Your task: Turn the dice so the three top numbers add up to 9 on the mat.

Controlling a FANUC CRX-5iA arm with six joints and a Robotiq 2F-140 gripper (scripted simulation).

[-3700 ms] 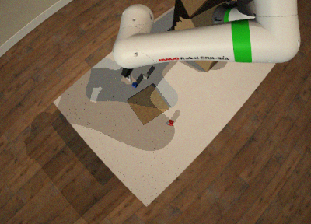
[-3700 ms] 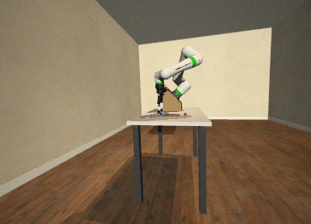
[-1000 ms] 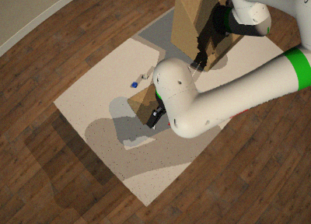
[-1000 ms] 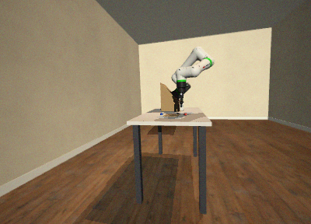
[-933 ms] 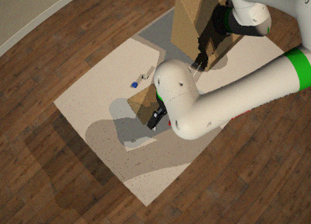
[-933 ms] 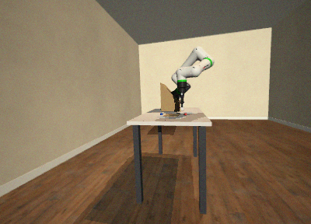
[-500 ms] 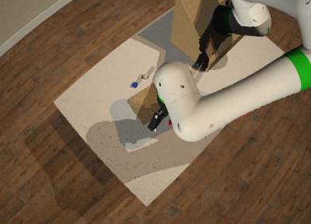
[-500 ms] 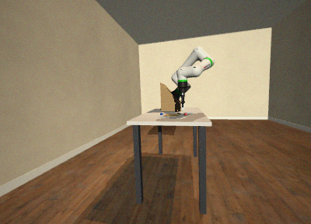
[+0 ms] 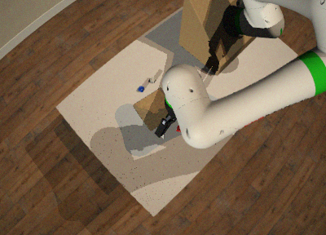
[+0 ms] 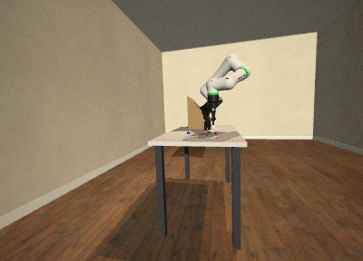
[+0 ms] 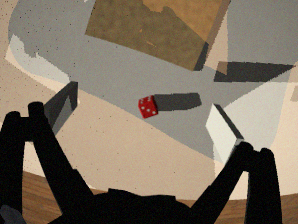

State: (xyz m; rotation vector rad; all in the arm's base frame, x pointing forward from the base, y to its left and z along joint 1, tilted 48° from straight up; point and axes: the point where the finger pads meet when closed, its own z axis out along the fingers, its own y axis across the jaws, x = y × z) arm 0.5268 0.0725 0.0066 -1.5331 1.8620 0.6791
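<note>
Right now my hand is 2 cm to the right of the red die and 5 cm above it. The rest, counted from my hand: white die (12 cm behind, 21 cm to the right, 5 cm below); then mat (1 cm behind, 11 cm to the right, 6 cm below); then blue die (5 cm behind, 22 cm to the right, 5 cm below).
</note>
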